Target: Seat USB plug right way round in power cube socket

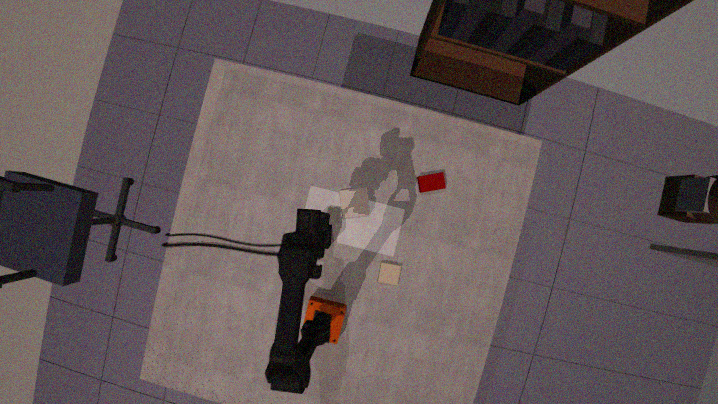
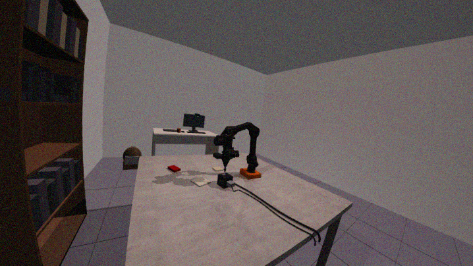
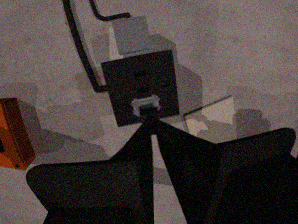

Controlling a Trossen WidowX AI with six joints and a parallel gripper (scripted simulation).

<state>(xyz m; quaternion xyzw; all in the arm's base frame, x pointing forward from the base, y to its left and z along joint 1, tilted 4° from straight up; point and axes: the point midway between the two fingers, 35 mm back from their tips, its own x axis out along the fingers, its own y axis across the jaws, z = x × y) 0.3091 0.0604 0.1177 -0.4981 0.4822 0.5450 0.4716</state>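
My gripper tip is 2 cm above the USB plug. From my gripper tip the other things lie so: red block (34 cm to the right, 28 cm ahead, 13 cm below).
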